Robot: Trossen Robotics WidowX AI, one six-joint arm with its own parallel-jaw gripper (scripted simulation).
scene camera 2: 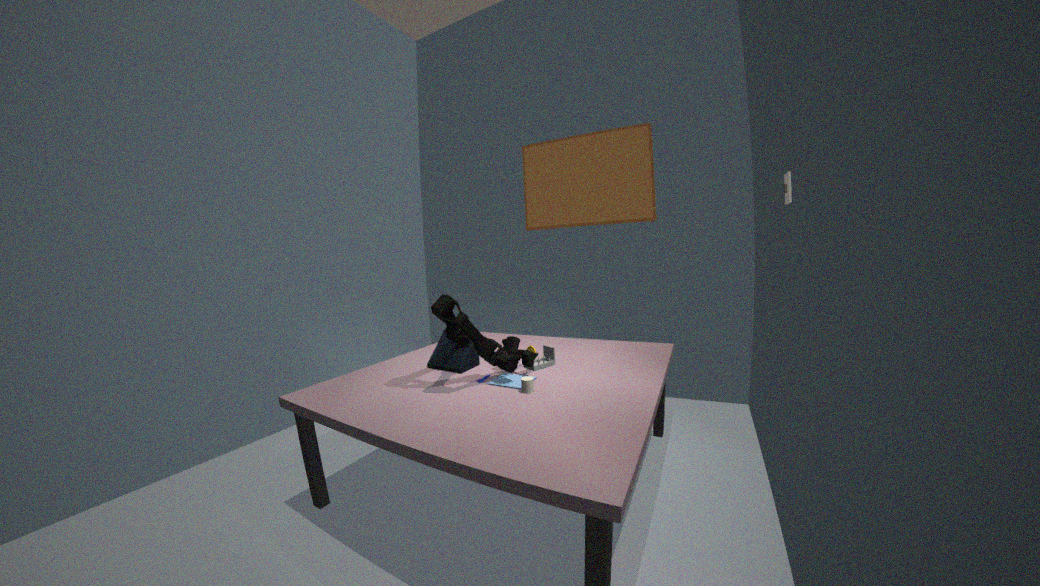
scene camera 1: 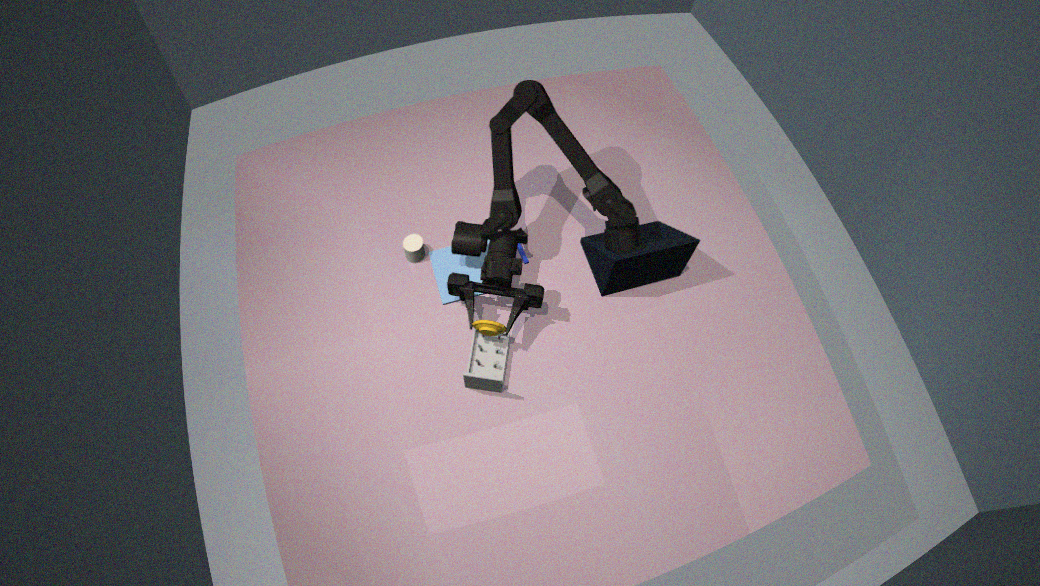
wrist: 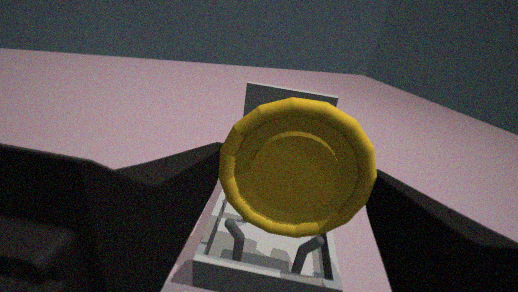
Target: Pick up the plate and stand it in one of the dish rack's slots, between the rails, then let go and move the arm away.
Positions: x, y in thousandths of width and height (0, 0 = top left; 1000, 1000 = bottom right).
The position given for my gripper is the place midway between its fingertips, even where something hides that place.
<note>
My gripper (scene camera 1: 470, 566) holds a yellow plate (wrist: 572, 574). Further things: a grey dish rack (scene camera 1: 468, 625) and a light blue sheet (scene camera 1: 427, 448).
The grey dish rack is seen too in the wrist view (wrist: 445, 844). My gripper also shows in the wrist view (wrist: 567, 563).
</note>
